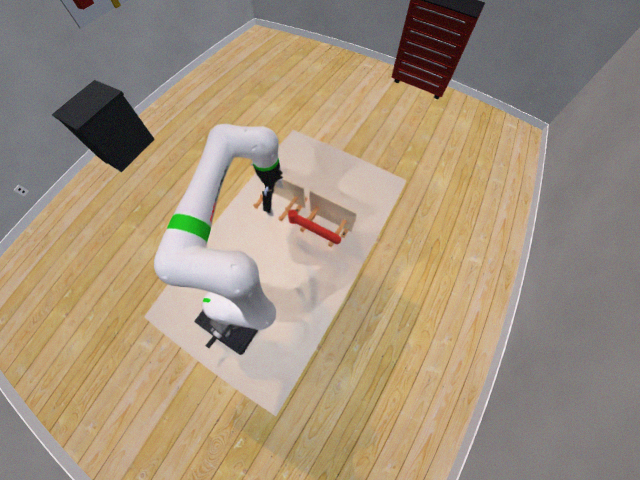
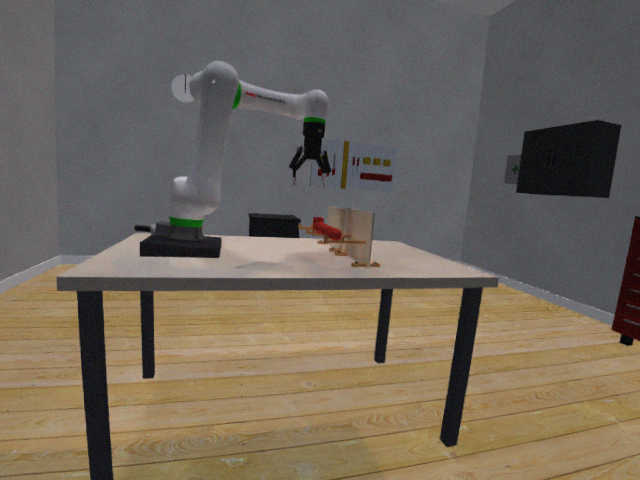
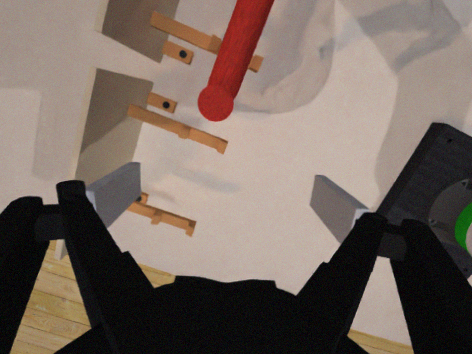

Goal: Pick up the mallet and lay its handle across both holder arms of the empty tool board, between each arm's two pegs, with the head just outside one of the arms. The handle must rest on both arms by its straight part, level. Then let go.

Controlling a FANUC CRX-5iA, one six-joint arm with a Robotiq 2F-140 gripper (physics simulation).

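Note:
The red mallet lies across the wooden arms of one tool board. Its head is outside the arm nearer the other board. That empty tool board stands beside it, with two pegged holder arms; one arm is nearer the mallet, the other arm farther. My gripper is open and empty, pointing down high above the table, on the empty board's side of the mallet.
The boards stand on the pale table. My arm's black base is bolted at the other end. Small wooden feet stick out below the boards, close to the arms.

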